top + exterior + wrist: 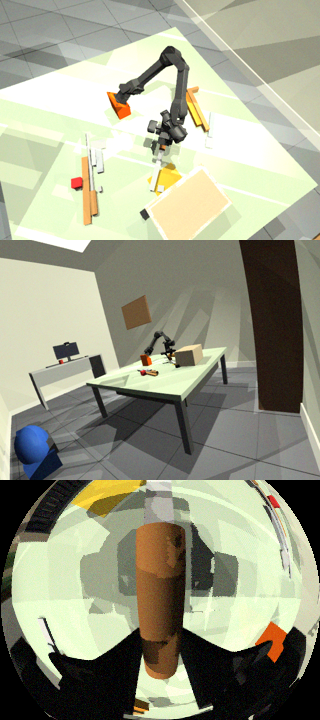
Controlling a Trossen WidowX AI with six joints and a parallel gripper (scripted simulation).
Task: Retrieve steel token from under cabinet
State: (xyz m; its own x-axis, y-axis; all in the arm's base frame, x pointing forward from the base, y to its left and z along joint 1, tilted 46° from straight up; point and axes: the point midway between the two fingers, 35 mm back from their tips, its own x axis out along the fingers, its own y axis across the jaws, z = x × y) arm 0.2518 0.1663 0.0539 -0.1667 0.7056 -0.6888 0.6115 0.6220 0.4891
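Now: gripper tip 380 mm to the left of the short bar, 40 mm past it and 20 mm above it. From my gripper tip the other things lie so: small grey cube 390 mm to the right, 120 mm ahead, 20 mm below; then orange stick 210 mm to the left, 100 mm behind, 10 mm below; then steel token 230 mm ahead, 130 mm to the right, 20 mm below.
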